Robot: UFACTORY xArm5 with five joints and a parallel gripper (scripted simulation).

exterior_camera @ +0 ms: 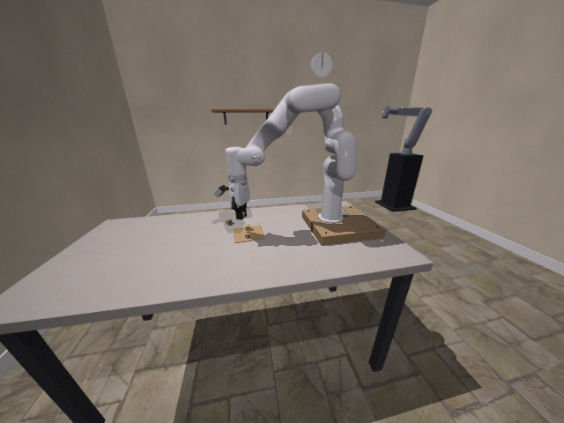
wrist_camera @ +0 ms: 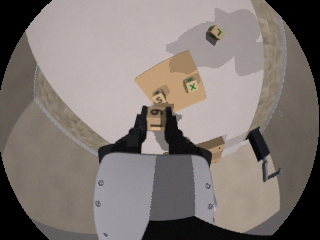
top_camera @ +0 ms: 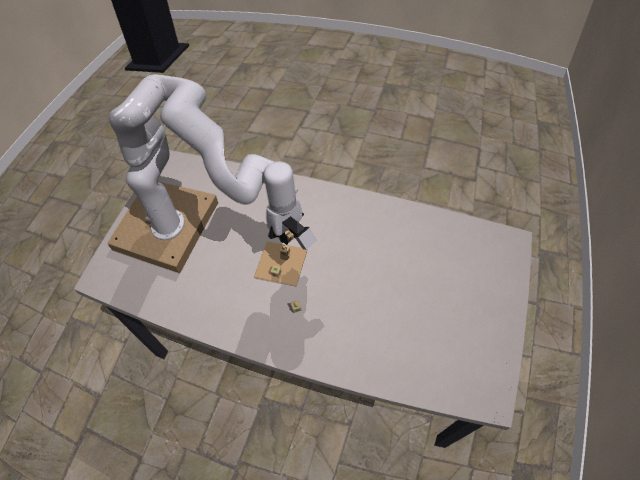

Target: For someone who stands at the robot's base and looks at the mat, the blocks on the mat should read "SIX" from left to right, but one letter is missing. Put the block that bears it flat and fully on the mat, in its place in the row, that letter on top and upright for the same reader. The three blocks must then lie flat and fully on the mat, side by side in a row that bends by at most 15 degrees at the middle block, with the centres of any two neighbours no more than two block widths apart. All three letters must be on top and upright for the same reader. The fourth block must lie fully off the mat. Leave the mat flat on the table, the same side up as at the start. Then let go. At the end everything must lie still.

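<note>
Right now the tan mat is 12 cm below my hand, 3 cm to the right of it and 2 cm behind it.
</note>
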